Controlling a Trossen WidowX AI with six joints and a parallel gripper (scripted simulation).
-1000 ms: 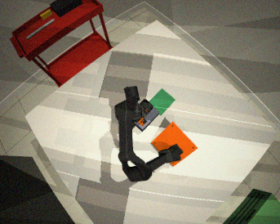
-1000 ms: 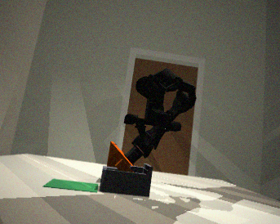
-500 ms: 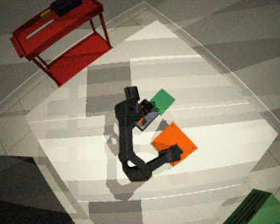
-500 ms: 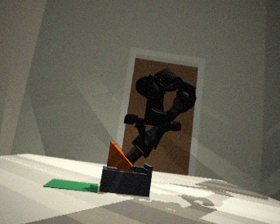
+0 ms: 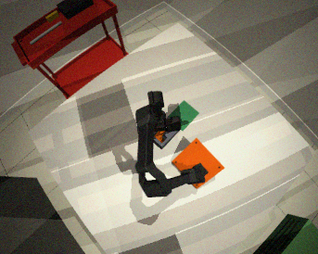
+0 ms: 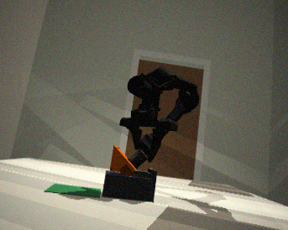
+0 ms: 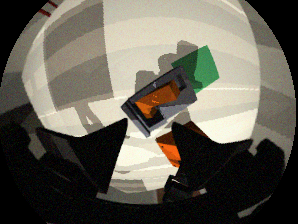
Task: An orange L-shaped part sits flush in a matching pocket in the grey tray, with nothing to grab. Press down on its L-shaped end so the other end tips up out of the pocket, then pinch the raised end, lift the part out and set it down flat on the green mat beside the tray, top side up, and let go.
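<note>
The orange L-shaped part lies 10 cm below my gripper tip, 1 cm to the right of it and 1 cm behind it. From my gripper tip the other things lie so: green mat (19 cm to the right, 16 cm below, 1 cm ahead).
</note>
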